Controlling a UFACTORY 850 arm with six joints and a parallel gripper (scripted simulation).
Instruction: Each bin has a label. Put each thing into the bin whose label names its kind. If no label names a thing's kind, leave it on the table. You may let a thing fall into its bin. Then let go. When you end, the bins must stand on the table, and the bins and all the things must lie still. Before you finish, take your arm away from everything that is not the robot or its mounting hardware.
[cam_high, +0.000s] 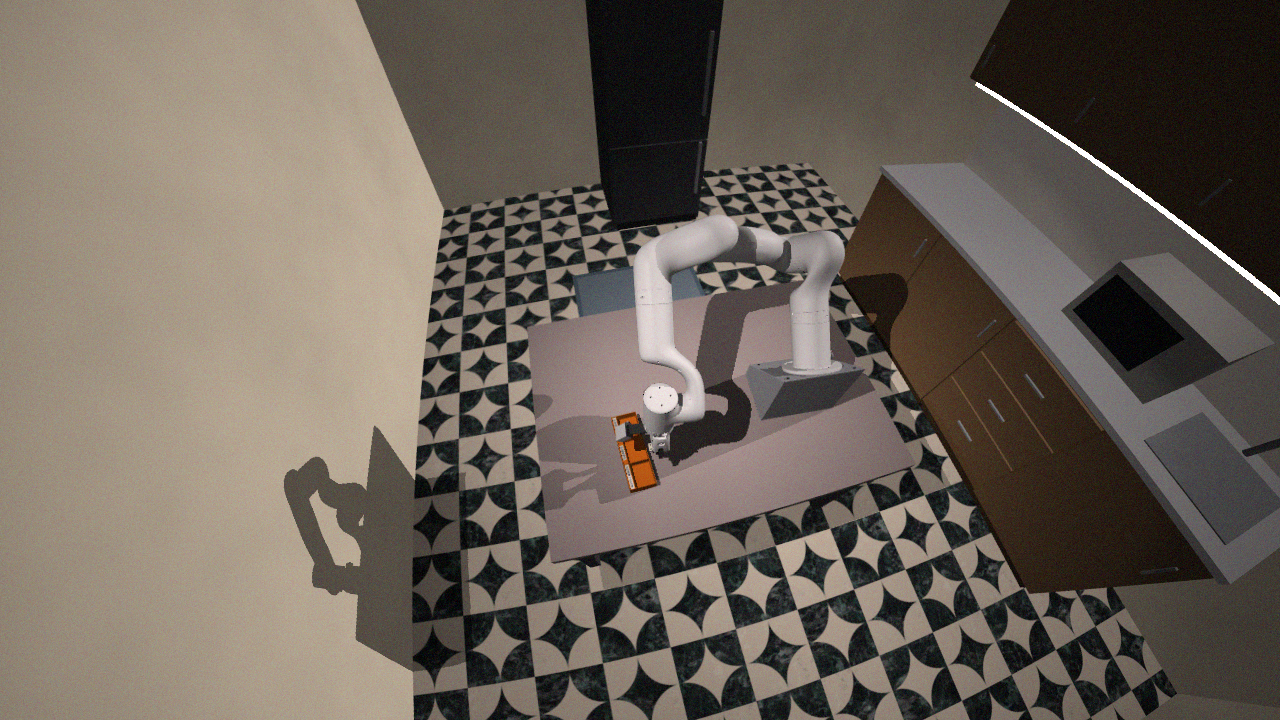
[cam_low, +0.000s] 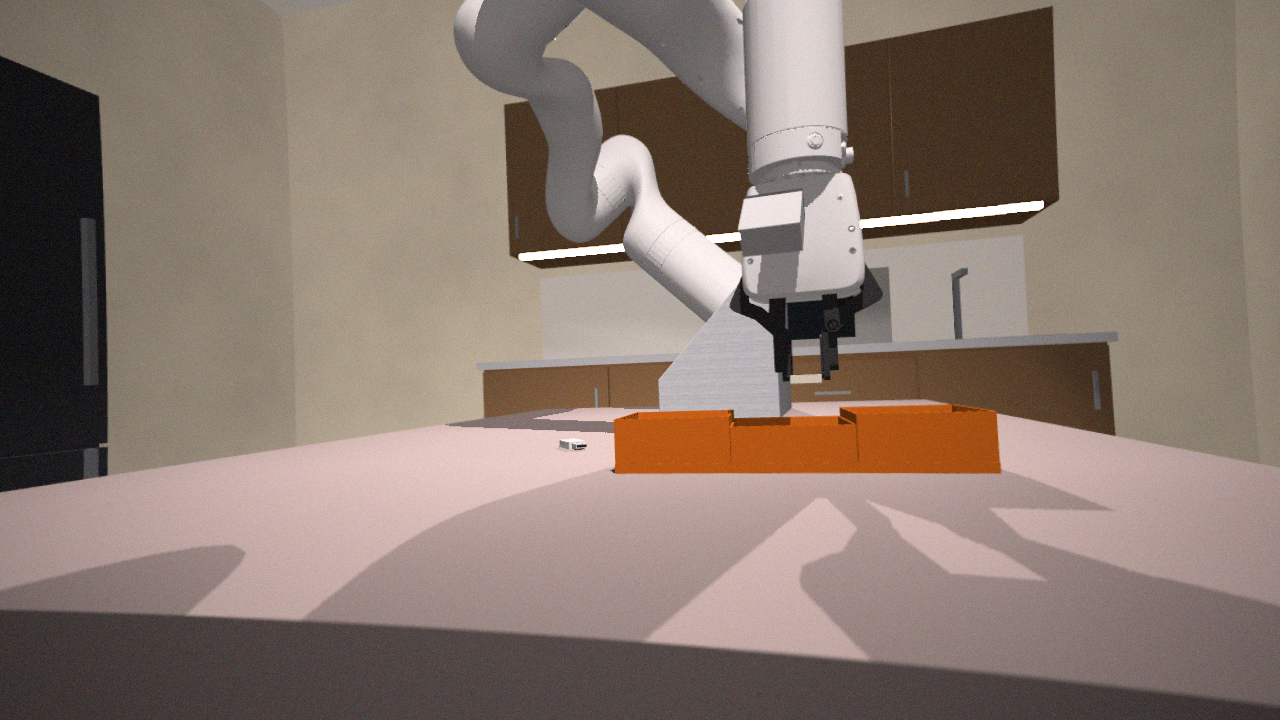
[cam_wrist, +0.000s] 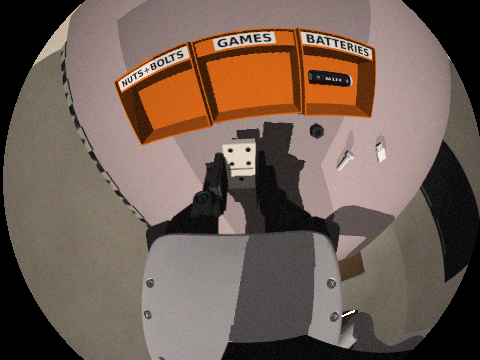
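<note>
The joined orange bins is 7 cm ahead of my hand, 2 cm to the right of it and 6 cm below it. Also, from my hand: black battery 7 cm ahead, 10 cm to the right, 7 cm below; black nut 9 cm to the right, 8 cm below; white domino 2 cm below.
</note>
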